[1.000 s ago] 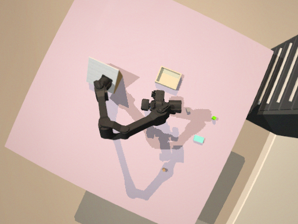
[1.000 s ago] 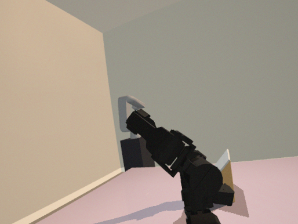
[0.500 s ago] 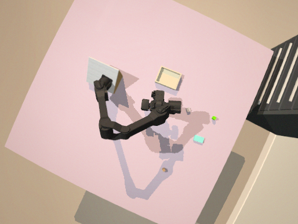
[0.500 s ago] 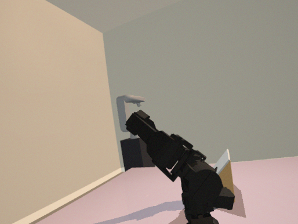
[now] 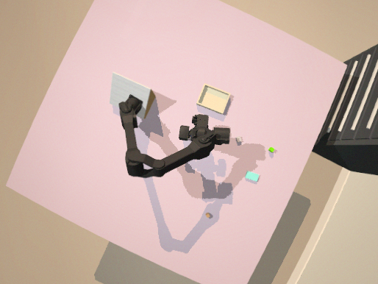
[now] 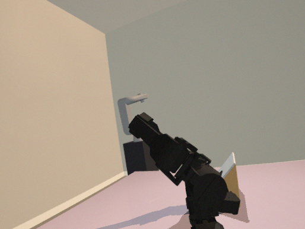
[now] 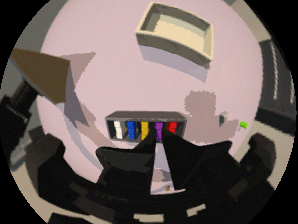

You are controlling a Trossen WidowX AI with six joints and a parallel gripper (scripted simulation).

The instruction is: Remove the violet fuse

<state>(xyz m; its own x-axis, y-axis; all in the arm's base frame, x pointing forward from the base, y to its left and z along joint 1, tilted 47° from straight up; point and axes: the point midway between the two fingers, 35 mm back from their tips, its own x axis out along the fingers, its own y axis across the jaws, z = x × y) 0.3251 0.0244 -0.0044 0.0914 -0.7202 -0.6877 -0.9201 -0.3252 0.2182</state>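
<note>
Now: gripper tip 3 cm past the beige tray, 18 cm to the right of it and 3 cm above it. Round my gripper tip: violet fuse 1 cm below; then orange piece 22 cm ahead, 30 cm to the right, 2 cm below; then cyan block 31 cm ahead, 4 cm to the right, 3 cm below.
</note>
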